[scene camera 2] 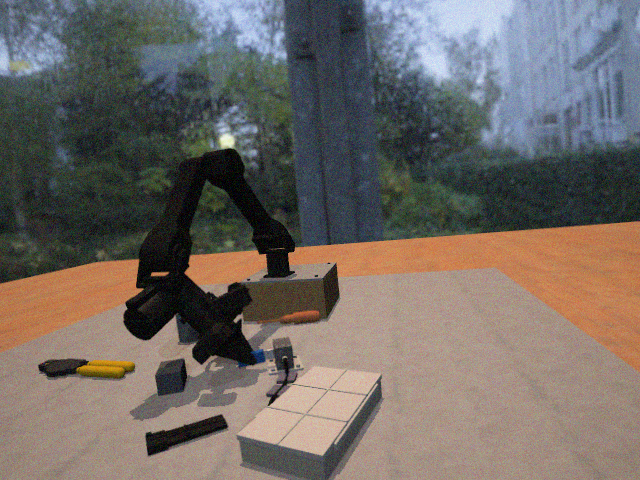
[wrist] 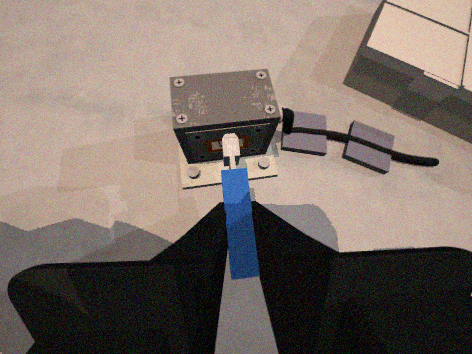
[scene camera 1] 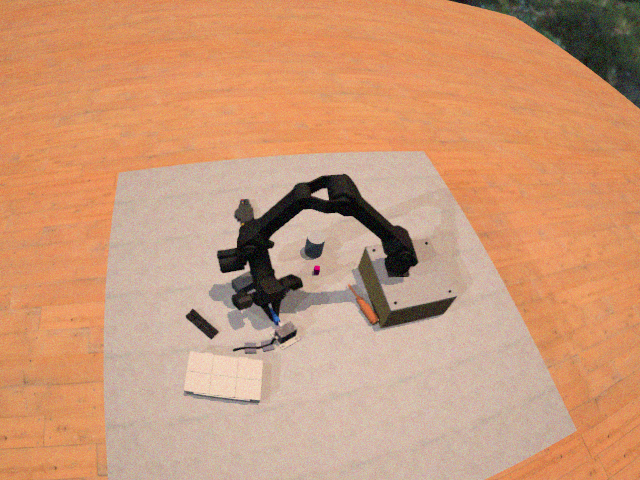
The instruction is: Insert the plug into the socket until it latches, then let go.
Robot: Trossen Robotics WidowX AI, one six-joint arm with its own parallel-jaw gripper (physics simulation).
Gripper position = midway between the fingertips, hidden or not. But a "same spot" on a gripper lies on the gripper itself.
My gripper shows in scene camera 2 [255,362], in the wrist view and in scene camera 1. One and the same spot on a white tiled block: [scene camera 1: 239,379] is [scene camera 2: 334,387]. The same spot on my gripper: [wrist: 312,291] is [scene camera 1: 268,303].
